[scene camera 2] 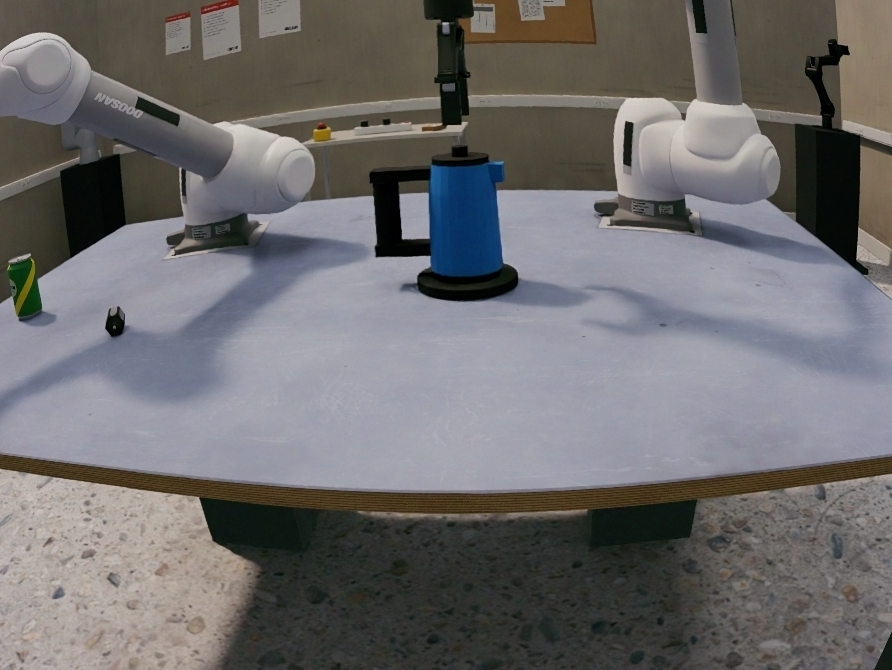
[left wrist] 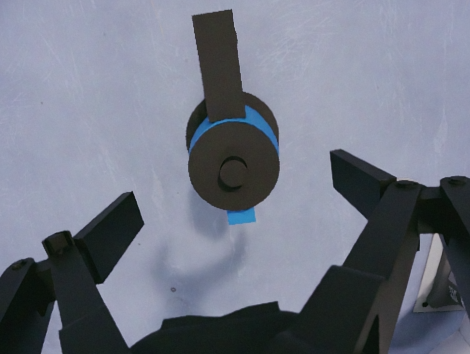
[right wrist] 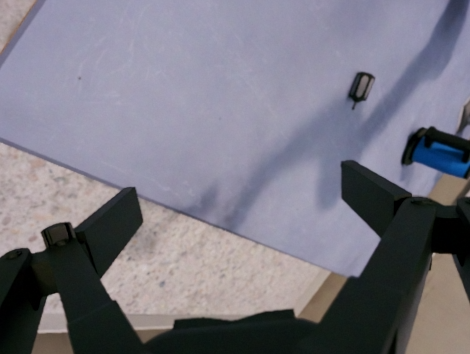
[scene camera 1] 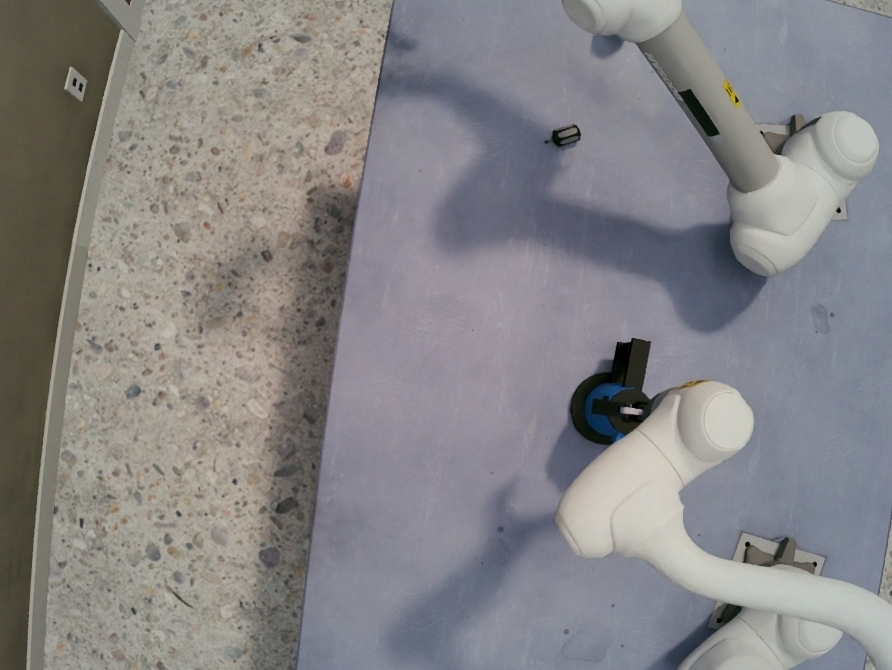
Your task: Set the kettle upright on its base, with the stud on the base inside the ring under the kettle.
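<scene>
The blue kettle [scene camera 1: 597, 426] [scene camera 2: 465, 219] [left wrist: 234, 145] [right wrist: 442, 156] with black lid and handle stands upright on the round black base [scene camera 1: 578, 411] [scene camera 2: 468, 290] [right wrist: 408, 151], centred on it with no gap or tilt seen. The stud and ring are hidden between them. In scene camera 2 the handle points to the left and the spout to the right. My left gripper [scene camera 2: 452, 121] [left wrist: 232, 189] is open and empty, pointing down just above the lid knob, clear of the kettle. My right gripper [right wrist: 238, 192] is open and empty, high above the table's edge, far from the kettle.
A small black and grey object [scene camera 1: 567, 135] [scene camera 2: 114, 321] [right wrist: 362, 86] lies on the table [scene camera 2: 403, 403]. A green can [scene camera 2: 25, 287] stands at the far left in scene camera 2. The left arm reaches over the kettle in scene camera 1.
</scene>
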